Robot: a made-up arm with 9 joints. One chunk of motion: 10 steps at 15 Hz.
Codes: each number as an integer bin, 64 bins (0 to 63) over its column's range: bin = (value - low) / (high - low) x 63, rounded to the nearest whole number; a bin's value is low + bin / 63 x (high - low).
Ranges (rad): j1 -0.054..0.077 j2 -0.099..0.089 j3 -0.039..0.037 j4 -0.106..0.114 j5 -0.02..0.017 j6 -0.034..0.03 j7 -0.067..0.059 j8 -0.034..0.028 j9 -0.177..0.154
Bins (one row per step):
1: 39 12 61 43 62 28 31 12 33
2: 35 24 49 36 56 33 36 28 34
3: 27 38 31 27 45 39 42 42 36
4: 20 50 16 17 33 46 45 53 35
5: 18 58 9 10 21 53 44 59 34
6: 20 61 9 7 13 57 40 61 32
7: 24 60 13 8 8 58 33 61 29
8: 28 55 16 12 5 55 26 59 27
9: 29 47 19 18 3 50 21 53 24
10: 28 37 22 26 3 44 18 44 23
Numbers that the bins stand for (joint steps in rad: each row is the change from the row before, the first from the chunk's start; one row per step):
1: 0.02710 -0.06319 0.03459 0.04416 0.01641 -0.00556 -0.00500 -0.02219 -0.00362
2: 0.01878 -0.02738 0.02011 0.01971 0.01289 -0.00048 0.00500 -0.00644 0.00163
3: 0.00214 0.01440 -0.00160 -0.01171 0.00643 0.00562 0.01700 0.00733 0.01214
4: -0.01241 0.05021 -0.01970 -0.04663 -0.00062 0.01273 0.02300 0.01816 0.00689
5: -0.01657 0.07408 -0.02814 -0.07108 -0.00767 0.01984 0.02100 0.02406 0.00163
6: -0.01241 0.08303 -0.02814 -0.08156 -0.01237 0.02390 0.01300 0.02603 -0.00887
7: -0.00410 0.08005 -0.02332 -0.07806 -0.01530 0.02492 -0.00100 0.02603 -0.02463
8: 0.00422 0.06513 -0.01970 -0.06410 -0.01706 0.02187 -0.01500 0.02406 -0.03514
9: 0.00630 0.04125 -0.01608 -0.04314 -0.01824 0.01679 -0.02500 0.01816 -0.05090
10: 0.00422 0.01141 -0.01246 -0.01521 -0.01824 0.01070 -0.03100 0.00930 -0.05616

